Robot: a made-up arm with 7 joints. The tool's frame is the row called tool.
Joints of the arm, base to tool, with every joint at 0 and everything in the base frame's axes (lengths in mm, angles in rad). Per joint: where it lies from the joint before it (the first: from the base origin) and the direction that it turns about. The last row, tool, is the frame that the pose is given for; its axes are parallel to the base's.
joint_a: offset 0 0 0 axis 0 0.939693 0.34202
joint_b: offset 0 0 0 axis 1 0 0
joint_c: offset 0 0 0 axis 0 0 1
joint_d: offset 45.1 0 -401.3 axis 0 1 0
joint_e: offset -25.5 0 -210.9 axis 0 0 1
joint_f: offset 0 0 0 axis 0 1 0
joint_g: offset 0 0 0 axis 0 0 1
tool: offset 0 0 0
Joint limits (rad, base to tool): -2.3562..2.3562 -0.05..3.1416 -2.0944..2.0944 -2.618..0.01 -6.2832..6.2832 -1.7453..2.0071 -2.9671..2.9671
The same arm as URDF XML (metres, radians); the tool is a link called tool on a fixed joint. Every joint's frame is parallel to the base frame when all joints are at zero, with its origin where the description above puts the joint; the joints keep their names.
<robot name="arm">
  <link name="base_link"/>
  <link name="link1"/>
  <link name="link2"/>
  <link name="link3"/>
  <link name="link4"/>
  <link name="link5"/>
  <link name="link6"/>
  <link name="link7"/>
  <link name="tool"/>
  <joint name="joint_a" type="revolute">
    <parent link="base_link"/>
    <child link="link1"/>
    <origin xyz="0 0 0" rpy="0 0 0"/>
    <axis xyz="0 0.9397 0.342"/>
    <limit lower="-2.3562" upper="2.3562"/>
  </joint>
  <joint name="joint_b" type="revolute">
    <parent link="link1"/>
    <child link="link2"/>
    <origin xyz="0 0 0" rpy="0 0 0"/>
    <axis xyz="1 0 0"/>
    <limit lower="-0.05" upper="3.1416"/>
  </joint>
  <joint name="joint_c" type="revolute">
    <parent link="link2"/>
    <child link="link3"/>
    <origin xyz="0 0 0" rpy="0 0 0"/>
    <axis xyz="0 0 1"/>
    <limit lower="-2.0944" upper="2.0944"/>
  </joint>
  <joint name="joint_d" type="revolute">
    <parent link="link3"/>
    <child link="link4"/>
    <origin xyz="0.0451 0 -0.4013" rpy="0 0 0"/>
    <axis xyz="0 1 0"/>
    <limit lower="-2.618" upper="0.01"/>
  </joint>
  <joint name="joint_e" type="revolute">
    <parent link="link4"/>
    <child link="link5"/>
    <origin xyz="-0.0255 0 -0.2109" rpy="0 0 0"/>
    <axis xyz="0 0 1"/>
    <limit lower="-6.2832" upper="6.2832"/>
  </joint>
  <joint name="joint_f" type="revolute">
    <parent link="link5"/>
    <child link="link6"/>
    <origin xyz="0 0 0" rpy="0 0 0"/>
    <axis xyz="0 1 0"/>
    <limit lower="-1.7453" upper="2.0071"/>
  </joint>
  <joint name="joint_g" type="revolute">
    <parent link="link6"/>
    <child link="link7"/>
    <origin xyz="0 0 0" rpy="0 0 0"/>
    <axis xyz="0 0 1"/>
    <limit lower="-2.9671" upper="2.9671"/>
  </joint>
  <joint name="tool_joint" type="fixed">
    <parent link="link7"/>
    <child link="tool"/>
    <origin xyz="0 0 0" rpy="0 0 0"/>
  </joint>
</robot>

